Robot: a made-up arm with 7 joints. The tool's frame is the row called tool.
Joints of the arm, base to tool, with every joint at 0 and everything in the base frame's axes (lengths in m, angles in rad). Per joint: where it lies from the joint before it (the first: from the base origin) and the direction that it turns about. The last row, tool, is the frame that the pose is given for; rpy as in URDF.
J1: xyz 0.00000 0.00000 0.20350 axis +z
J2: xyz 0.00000 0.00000 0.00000 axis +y
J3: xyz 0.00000 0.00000 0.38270 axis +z
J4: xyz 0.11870 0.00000 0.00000 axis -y
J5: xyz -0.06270 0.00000 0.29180 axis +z
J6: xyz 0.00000 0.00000 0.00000 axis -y
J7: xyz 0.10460 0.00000 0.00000 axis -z
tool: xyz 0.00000 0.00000 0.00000 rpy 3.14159 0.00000 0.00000
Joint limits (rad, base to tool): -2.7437..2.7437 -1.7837..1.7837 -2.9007..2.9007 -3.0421..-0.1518 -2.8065..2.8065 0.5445..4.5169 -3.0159..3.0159
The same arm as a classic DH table. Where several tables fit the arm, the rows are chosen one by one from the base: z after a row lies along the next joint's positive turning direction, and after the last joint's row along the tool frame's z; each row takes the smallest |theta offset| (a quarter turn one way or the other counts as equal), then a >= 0, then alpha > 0; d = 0 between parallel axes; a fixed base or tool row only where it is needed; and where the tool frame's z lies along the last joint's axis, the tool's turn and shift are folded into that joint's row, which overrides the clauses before.
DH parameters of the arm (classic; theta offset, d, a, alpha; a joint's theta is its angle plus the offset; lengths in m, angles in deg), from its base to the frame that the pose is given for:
J1: 0 0.2035 0 -90
J2: 0 0 0 90
J3: 0 0.3827 0.1187 90
J4: 0 0 -0.0627 -90
J5: 0 0.2918 0 90
J6: 0 0 0.1046 90
J7: 0 0 0 0
Joint limits (deg, base to tool): -157.2..157.2 -102.2..102.2 -166.2..166.2 -174.3..-8.7 -160.8..160.8 31.2..258.8 -172.8..172.8

